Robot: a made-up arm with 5 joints. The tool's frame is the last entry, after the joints. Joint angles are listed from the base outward.
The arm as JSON. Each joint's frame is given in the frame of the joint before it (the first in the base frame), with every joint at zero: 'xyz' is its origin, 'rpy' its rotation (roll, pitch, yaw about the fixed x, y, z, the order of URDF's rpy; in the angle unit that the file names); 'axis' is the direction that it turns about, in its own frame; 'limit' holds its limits. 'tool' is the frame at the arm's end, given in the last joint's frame.
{
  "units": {
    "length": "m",
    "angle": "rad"
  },
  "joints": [
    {
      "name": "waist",
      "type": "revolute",
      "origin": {
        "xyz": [
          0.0,
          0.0,
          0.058
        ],
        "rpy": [
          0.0,
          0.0,
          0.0
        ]
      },
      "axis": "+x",
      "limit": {
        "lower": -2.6,
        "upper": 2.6
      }
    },
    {
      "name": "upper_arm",
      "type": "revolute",
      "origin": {
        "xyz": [
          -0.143,
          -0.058,
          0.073
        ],
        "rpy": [
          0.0,
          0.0,
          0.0
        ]
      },
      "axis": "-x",
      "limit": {
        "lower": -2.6,
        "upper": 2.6
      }
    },
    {
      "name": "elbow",
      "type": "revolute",
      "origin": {
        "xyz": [
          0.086,
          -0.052,
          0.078
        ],
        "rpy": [
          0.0,
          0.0,
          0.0
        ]
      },
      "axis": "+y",
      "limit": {
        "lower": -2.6,
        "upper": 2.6
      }
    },
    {
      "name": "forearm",
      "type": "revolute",
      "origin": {
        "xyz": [
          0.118,
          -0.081,
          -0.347
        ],
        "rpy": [
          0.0,
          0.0,
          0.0
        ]
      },
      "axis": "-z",
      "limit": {
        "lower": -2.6,
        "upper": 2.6
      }
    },
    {
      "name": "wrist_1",
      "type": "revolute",
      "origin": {
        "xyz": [
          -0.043,
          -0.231,
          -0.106
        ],
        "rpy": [
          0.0,
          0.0,
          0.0
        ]
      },
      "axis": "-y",
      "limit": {
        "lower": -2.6,
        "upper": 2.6
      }
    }
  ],
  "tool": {
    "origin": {
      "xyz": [
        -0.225,
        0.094,
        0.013
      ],
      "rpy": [
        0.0,
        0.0,
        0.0
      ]
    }
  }
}
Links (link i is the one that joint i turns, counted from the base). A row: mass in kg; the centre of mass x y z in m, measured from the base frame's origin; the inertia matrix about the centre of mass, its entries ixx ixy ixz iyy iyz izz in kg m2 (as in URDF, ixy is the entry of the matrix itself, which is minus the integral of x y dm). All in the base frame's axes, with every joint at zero. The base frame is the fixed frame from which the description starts. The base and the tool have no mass.
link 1: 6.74; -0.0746 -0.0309 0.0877; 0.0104 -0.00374 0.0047 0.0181 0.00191 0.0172
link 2: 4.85; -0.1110 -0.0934 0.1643; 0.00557 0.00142 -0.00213 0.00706 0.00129 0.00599
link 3: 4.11; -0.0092 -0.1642 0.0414; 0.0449 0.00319 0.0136 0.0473 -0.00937 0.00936
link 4: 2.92; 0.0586 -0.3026 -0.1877; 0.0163 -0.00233 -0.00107 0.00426 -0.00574 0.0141
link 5: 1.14; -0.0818 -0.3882 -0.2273; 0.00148 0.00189 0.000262 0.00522 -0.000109 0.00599
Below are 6 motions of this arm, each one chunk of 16 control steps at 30 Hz.
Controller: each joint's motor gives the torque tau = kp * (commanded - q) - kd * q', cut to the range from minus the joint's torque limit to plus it. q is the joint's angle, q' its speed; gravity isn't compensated. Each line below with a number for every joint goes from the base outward.
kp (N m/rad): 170 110 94 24 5
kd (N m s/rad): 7.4 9 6.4 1.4 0.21
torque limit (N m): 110 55 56 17 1.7
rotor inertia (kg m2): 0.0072 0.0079 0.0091 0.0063 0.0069
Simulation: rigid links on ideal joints. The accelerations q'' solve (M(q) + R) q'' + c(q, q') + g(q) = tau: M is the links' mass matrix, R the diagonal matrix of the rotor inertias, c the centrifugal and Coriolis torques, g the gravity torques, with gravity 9.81 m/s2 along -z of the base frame. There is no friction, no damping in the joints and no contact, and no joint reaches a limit. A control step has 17 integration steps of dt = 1/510 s. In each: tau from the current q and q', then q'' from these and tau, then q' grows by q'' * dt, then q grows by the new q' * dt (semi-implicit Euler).
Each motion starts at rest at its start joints. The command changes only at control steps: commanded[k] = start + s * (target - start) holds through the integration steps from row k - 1 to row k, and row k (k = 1, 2, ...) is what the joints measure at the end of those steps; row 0 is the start. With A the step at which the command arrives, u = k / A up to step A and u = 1 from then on. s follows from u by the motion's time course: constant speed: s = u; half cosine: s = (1 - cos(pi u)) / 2; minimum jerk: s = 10 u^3 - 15 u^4 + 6 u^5; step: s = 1 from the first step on.
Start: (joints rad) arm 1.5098 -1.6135 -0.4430 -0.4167 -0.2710
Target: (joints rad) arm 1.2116 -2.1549 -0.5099 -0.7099 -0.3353
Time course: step
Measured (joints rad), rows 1 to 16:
1: 1.3537 -1.7459 -0.4645 -0.4263 -0.2959
2: 1.2548 -1.8407 -0.4911 -0.4952 -0.3511
3: 1.2157 -1.9010 -0.5294 -0.5853 -0.4216
4: 1.2076 -1.9461 -0.5780 -0.6792 -0.4872
5: 1.2114 -1.9805 -0.6293 -0.7708 -0.5322
6: 1.2146 -2.0026 -0.6767 -0.8514 -0.5529
7: 1.2121 -2.0115 -0.7176 -0.9097 -0.5573
8: 1.2055 -2.0099 -0.7523 -0.9404 -0.5572
9: 1.1982 -2.0029 -0.7813 -0.9474 -0.5604
10: 1.1925 -1.9944 -0.8041 -0.9399 -0.5682
11: 1.1891 -1.9872 -0.8199 -0.9272 -0.5778
12: 1.1877 -1.9824 -0.8283 -0.9153 -0.5855
13: 1.1879 -1.9805 -0.8299 -0.9063 -0.5890
14: 1.1891 -1.9812 -0.8255 -0.8994 -0.5870
15: 1.1911 -1.9840 -0.8168 -0.8933 -0.5800
16: 1.1934 -1.9884 -0.8051 -0.8863 -0.5688

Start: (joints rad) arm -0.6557 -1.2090 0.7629 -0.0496 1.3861
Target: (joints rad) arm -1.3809 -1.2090 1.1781 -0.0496 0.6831
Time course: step
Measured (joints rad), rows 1 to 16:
1: -0.8895 -1.3606 0.7969 -0.1608 1.4280
2: -1.0880 -1.4256 0.8399 -0.2992 1.5282
3: -1.2177 -1.4167 0.8692 -0.3677 1.6574
4: -1.3007 -1.3798 0.8892 -0.3601 1.7786
5: -1.3524 -1.3373 0.9098 -0.3140 1.8618
6: -1.3822 -1.3007 0.9364 -0.2605 1.8884
7: -1.3956 -1.2762 0.9693 -0.2134 1.8460
8: -1.3960 -1.2665 1.0054 -0.1770 1.7252
9: -1.3865 -1.2709 1.0400 -0.1514 1.5222
10: -1.3714 -1.2859 1.0684 -0.1333 1.2450
11: -1.3568 -1.3043 1.0875 -0.1182 0.9513
12: -1.3487 -1.3181 1.0961 -0.1096 0.7167
13: -1.3477 -1.3245 1.0944 -0.1132 0.5727
14: -1.3501 -1.3257 1.0845 -0.1285 0.5201
15: -1.3522 -1.3255 1.0699 -0.1503 0.5433
16: -1.3520 -1.3267 1.0535 -0.1739 0.6185

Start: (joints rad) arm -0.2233 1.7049 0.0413 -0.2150 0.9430
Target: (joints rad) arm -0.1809 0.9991 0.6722 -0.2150 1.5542
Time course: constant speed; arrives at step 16
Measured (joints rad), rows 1 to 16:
1: -0.2210 1.6997 0.0410 -0.2150 0.9325
2: -0.2178 1.6812 0.0445 -0.2218 0.9170
3: -0.2127 1.6521 0.0557 -0.2367 0.9161
4: -0.2048 1.6144 0.0756 -0.2551 0.9406
5: -0.1934 1.5695 0.1037 -0.2722 0.9935
6: -0.1783 1.5183 0.1393 -0.2848 1.0710
7: -0.1593 1.4613 0.1814 -0.2918 1.1653
8: -0.1363 1.3991 0.2287 -0.2938 1.2658
9: -0.1097 1.3321 0.2797 -0.2925 1.3617
10: -0.0800 1.2610 0.3327 -0.2900 1.4443
11: -0.0483 1.1867 0.3857 -0.2885 1.5091
12: -0.0160 1.1105 0.4370 -0.2894 1.5566
13: 0.0154 1.0337 0.4851 -0.2939 1.5914
14: 0.0439 0.9582 0.5285 -0.3028 1.6206
15: 0.0681 0.8856 0.5667 -0.3164 1.6510
16: 0.0866 0.8176 0.5995 -0.3346 1.6877

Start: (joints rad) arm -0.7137 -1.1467 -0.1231 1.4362 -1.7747
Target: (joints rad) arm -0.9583 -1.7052 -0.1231 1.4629 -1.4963
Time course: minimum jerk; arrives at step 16
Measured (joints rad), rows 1 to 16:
1: -0.7076 -1.1531 -0.1206 1.4107 -1.7819
2: -0.7003 -1.1651 -0.1143 1.3756 -1.8166
3: -0.6996 -1.1806 -0.1062 1.3507 -1.8730
4: -0.7075 -1.2005 -0.0981 1.3356 -1.9323
5: -0.7237 -1.2263 -0.0914 1.3257 -1.9771
6: -0.7470 -1.2590 -0.0867 1.3181 -1.9969
7: -0.7757 -1.2988 -0.0842 1.3117 -1.9887
8: -0.8078 -1.3450 -0.0839 1.3068 -1.9554
9: -0.8411 -1.3963 -0.0853 1.3041 -1.9041
10: -0.8730 -1.4506 -0.0877 1.3043 -1.8437
11: -0.9016 -1.5054 -0.0904 1.3078 -1.7828
12: -0.9252 -1.5580 -0.0929 1.3146 -1.7279
13: -0.9428 -1.6055 -0.0948 1.3242 -1.6829
14: -0.9542 -1.6455 -0.0958 1.3357 -1.6495
15: -0.9603 -1.6766 -0.0960 1.3478 -1.6273
16: -0.9626 -1.6986 -0.0955 1.3589 -1.6148

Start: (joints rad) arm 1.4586 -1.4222 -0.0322 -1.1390 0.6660
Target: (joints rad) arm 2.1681 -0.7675 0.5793 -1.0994 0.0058
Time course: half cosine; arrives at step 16
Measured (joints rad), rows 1 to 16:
1: 1.4727 -1.4030 -0.0353 -1.1396 0.6588
2: 1.4844 -1.3740 -0.0442 -1.1379 0.6358
3: 1.4979 -1.3345 -0.0554 -1.1353 0.5928
4: 1.5183 -1.2836 -0.0652 -1.1325 0.5276
5: 1.5475 -1.2225 -0.0699 -1.1300 0.4413
6: 1.5856 -1.1538 -0.0662 -1.1276 0.3384
7: 1.6317 -1.0802 -0.0515 -1.1249 0.2260
8: 1.6842 -1.0049 -0.0242 -1.1206 0.1131
9: 1.7413 -0.9307 0.0164 -1.1137 0.0083
10: 1.8011 -0.8604 0.0700 -1.1031 -0.0815
11: 1.8611 -0.7964 0.1353 -1.0887 -0.1483
12: 1.9188 -0.7406 0.2103 -1.0710 -0.1844
13: 1.9720 -0.6946 0.2921 -1.0501 -0.1885
14: 2.0180 -0.6597 0.3770 -1.0263 -0.1664
15: 2.0543 -0.6365 0.4614 -1.0003 -0.1259
16: 2.0787 -0.6248 0.5408 -0.9731 -0.0754

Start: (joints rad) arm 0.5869 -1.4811 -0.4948 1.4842 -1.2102
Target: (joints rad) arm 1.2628 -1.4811 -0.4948 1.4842 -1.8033
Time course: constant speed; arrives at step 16
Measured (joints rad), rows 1 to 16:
1: 0.6193 -1.4571 -0.4972 1.4617 -1.2189
2: 0.6548 -1.4300 -0.5050 1.4188 -1.2618
3: 0.6879 -1.4041 -0.5160 1.3710 -1.3401
4: 0.7207 -1.3800 -0.5286 1.3247 -1.4422
5: 0.7547 -1.3586 -0.5419 1.2834 -1.5515
6: 0.7905 -1.3407 -0.5556 1.2493 -1.6517
7: 0.8285 -1.3269 -0.5691 1.2242 -1.7311
8: 0.8685 -1.3173 -0.5821 1.2093 -1.7846
9: 0.9105 -1.3117 -0.5938 1.2047 -1.8130
10: 0.9539 -1.3098 -0.6035 1.2096 -1.8221
11: 0.9984 -1.3108 -0.6105 1.2221 -1.8201
12: 1.0434 -1.3141 -0.6146 1.2401 -1.8146
13: 1.0886 -1.3189 -0.6160 1.2612 -1.8118
14: 1.1335 -1.3245 -0.6153 1.2832 -1.8152
15: 1.1780 -1.3302 -0.6131 1.3044 -1.8257
16: 1.2218 -1.3356 -0.6105 1.3236 -1.8428

